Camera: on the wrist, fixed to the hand. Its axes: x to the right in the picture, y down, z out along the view.
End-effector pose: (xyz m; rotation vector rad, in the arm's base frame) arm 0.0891 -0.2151 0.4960 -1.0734 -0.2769 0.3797
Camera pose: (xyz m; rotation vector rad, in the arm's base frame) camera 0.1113 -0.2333 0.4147 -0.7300 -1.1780 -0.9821
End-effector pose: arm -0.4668 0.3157 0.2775 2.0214 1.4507 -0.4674
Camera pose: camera -0.4100 0.3480 0.3338 0.3234 2.5658 -0.9605
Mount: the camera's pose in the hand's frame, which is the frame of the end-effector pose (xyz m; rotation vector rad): 0.0092 0.0610 -0.0602 -0.1875 -0.1554 -1.5605
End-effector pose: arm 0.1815 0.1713 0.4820 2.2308 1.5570 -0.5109
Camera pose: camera 0.2469 0.1890 0.5353 0.4159 2.7853 -0.7844
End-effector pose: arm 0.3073 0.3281 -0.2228 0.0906 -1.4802 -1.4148
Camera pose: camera 0.3789 0.2989 -0.1847 -1.1151 1.1745 2.4834
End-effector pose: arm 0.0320 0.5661 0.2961 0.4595 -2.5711 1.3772
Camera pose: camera 0.0029 0.6464 0.2848 1.9264 -1.4215 0.4593
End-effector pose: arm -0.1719 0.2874 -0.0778 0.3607 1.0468 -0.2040
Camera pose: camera -0.1956 0.3669 -0.1011 -0.7159 0.9793 -1.4783
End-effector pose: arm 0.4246 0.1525 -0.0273 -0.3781 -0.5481 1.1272
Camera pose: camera 0.4177 0.1840 -0.1072 0.0514 -0.8347 -0.4081
